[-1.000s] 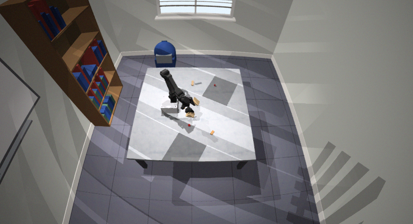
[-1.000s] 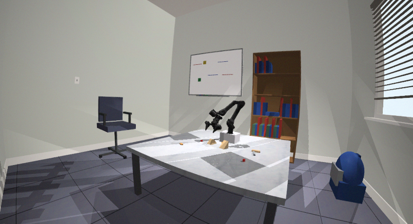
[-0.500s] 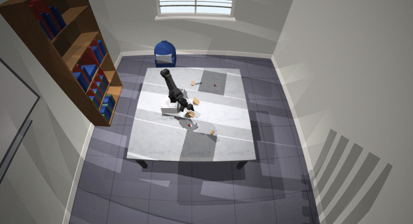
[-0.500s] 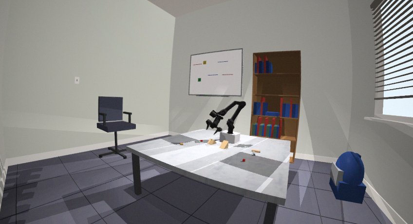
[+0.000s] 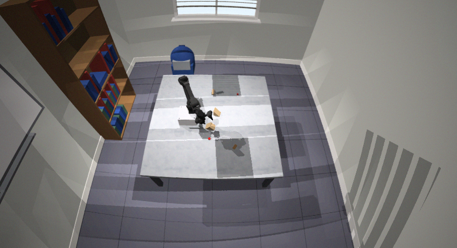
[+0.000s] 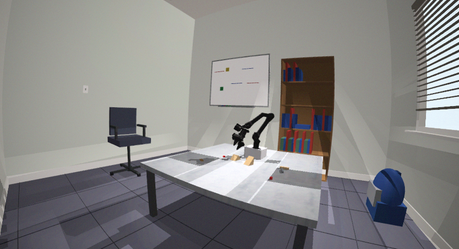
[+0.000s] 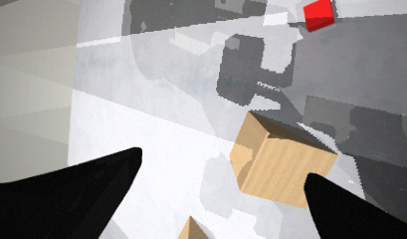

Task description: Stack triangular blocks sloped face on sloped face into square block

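Right now the wooden triangular block is 90 mm below my gripper tip, 10 mm to the left of it and 10 mm ahead of it. Also, from my gripper tip: red cube (120 mm to the right, 110 mm below); then grey bar (480 mm to the left, 120 mm ahead, 100 mm below); then orange block (110 mm below, 100 mm to the left, 60 mm behind).
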